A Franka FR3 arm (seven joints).
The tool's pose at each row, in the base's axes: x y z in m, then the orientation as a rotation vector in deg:
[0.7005 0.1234 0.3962 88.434 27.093 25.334]
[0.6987 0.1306 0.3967 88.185 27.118 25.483]
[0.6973 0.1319 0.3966 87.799 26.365 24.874]
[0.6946 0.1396 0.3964 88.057 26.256 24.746]
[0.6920 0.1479 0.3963 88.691 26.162 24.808]
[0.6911 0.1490 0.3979 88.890 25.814 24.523]
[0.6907 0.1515 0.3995 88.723 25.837 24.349]
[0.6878 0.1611 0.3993 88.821 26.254 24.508]
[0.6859 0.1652 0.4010 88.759 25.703 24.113]
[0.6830 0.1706 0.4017 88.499 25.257 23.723]
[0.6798 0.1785 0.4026 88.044 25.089 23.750]
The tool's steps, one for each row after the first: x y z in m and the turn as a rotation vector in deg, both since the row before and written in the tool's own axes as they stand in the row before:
[0.0025 0.0003 -0.0070 -0.240 0.128 0.007]
[-0.0004 -0.0001 -0.0019 -0.519 -0.835 -0.056]
[0.0019 -0.0003 -0.0079 0.224 -0.168 0.054]
[0.0023 -0.0002 -0.0084 0.567 -0.063 0.269]
[-0.0002 0.0016 -0.0015 0.117 -0.413 0.080]
[0.0010 0.0015 -0.0024 -0.137 -0.086 -0.167]
[0.0026 -0.0004 -0.0097 0.192 0.356 -0.117]
[0.0006 0.0016 -0.0045 -0.174 -0.593 0.058]
[0.0004 0.0005 -0.0061 -0.332 -0.512 -0.053]
[0.0013 0.0007 -0.0084 -0.477 -0.059 -0.006]

